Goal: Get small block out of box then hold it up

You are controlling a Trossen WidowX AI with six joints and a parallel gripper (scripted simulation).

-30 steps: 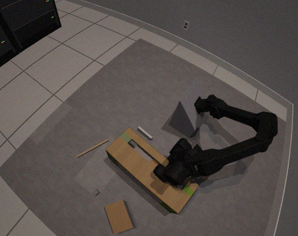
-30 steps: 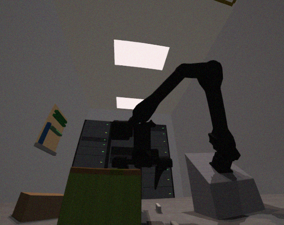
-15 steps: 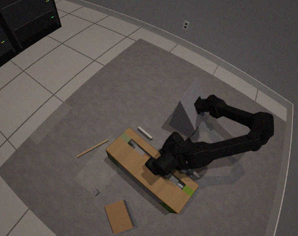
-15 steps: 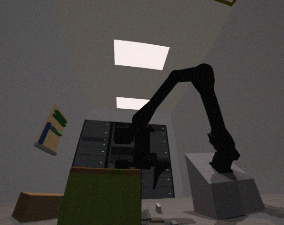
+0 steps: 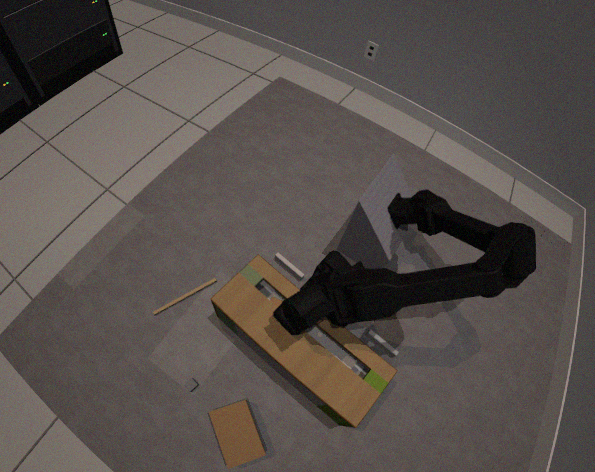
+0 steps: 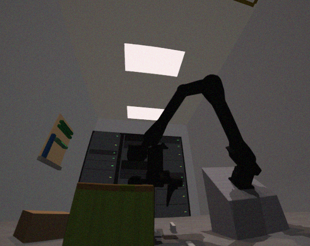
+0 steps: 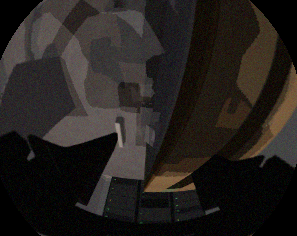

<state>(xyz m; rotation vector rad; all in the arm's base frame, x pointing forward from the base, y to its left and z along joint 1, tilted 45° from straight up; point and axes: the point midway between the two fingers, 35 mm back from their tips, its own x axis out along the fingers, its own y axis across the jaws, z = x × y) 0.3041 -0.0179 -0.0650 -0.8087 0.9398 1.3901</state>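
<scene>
Now: the block 50 mm ahead of my gripper tip and 20 mm to the right of it. The rest, counted from my gripper tip: grey cube: 300 mm ahead, 80 mm below, 70 mm to the right; long wooden box: 60 mm to the left, 40 mm ahead, 30 mm below; thin wooden stick: 230 mm to the right, 150 mm ahead, 80 mm below.
</scene>
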